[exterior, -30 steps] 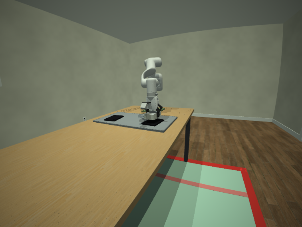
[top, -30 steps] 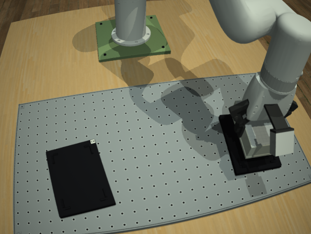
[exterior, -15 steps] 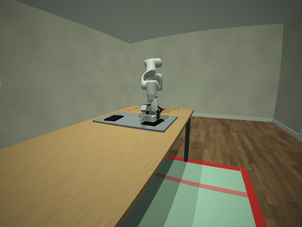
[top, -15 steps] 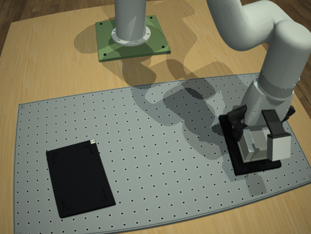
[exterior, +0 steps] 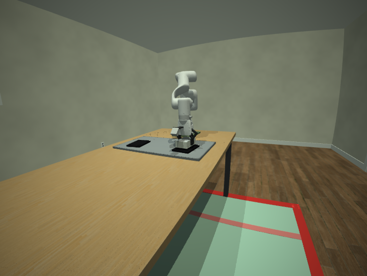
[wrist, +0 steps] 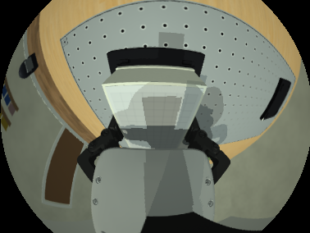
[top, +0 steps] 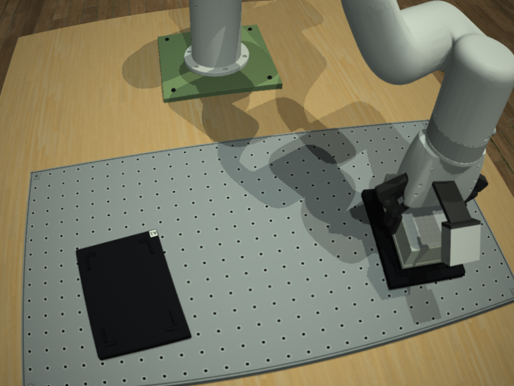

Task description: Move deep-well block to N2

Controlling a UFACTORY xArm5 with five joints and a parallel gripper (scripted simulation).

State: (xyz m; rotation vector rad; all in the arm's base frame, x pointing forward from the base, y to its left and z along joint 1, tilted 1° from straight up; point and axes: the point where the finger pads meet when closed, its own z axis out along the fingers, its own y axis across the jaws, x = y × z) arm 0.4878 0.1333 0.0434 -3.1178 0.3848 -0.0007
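Now: the deep-well block right at my hand.
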